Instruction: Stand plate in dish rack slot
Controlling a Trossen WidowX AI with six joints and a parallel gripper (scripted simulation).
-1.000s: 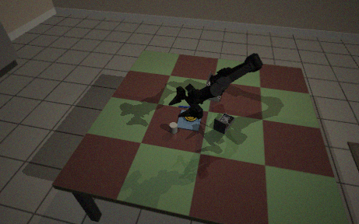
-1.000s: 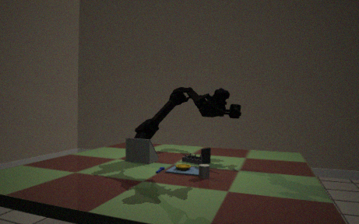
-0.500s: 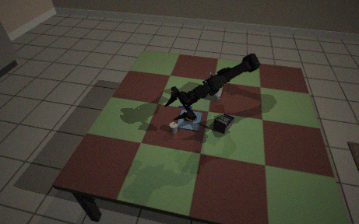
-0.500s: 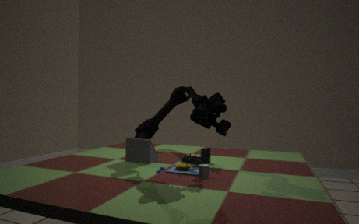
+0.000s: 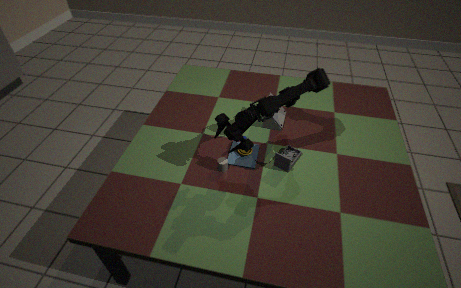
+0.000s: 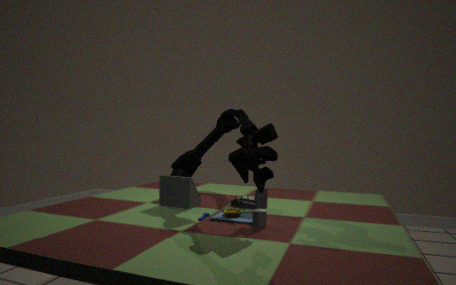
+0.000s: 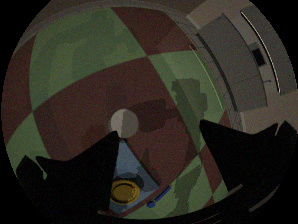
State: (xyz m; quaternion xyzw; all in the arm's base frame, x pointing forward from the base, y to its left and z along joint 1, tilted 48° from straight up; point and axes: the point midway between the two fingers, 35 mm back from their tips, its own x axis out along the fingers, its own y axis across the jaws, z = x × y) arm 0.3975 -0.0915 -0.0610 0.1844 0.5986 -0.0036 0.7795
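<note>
The yellow plate is 11 cm below my gripper tip, 11 cm behind it and 7 cm to the left of it. From my gripper tip the other things lie so: blue mat 12 cm below, 10 cm behind, 7 cm to the left; white cup 10 cm below, 2 cm ahead, 1 cm to the left; blue spoon 20 cm behind, 12 cm below, 1 cm to the left.
</note>
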